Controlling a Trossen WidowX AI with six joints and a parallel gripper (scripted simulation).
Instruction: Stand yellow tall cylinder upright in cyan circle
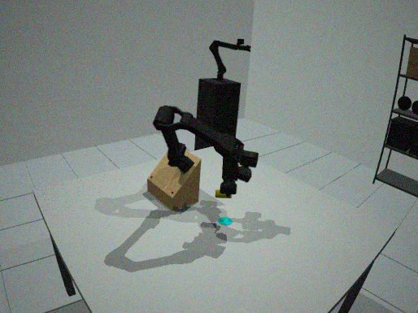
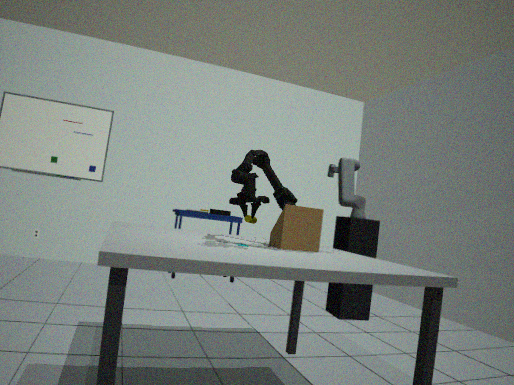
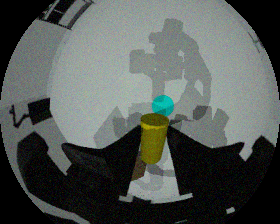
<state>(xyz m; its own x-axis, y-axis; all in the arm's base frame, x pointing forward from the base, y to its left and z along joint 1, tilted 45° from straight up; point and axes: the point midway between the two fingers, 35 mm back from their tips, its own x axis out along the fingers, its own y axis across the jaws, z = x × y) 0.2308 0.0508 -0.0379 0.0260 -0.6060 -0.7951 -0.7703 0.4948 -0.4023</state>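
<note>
Now: gripper tip 13 cm above the cyan circle, 1 cm to the left of it and 1 cm short of it. The rest, counted from my gripper tip: yellow tall cylinder: 1 cm to the right, 1 cm behind.
</note>
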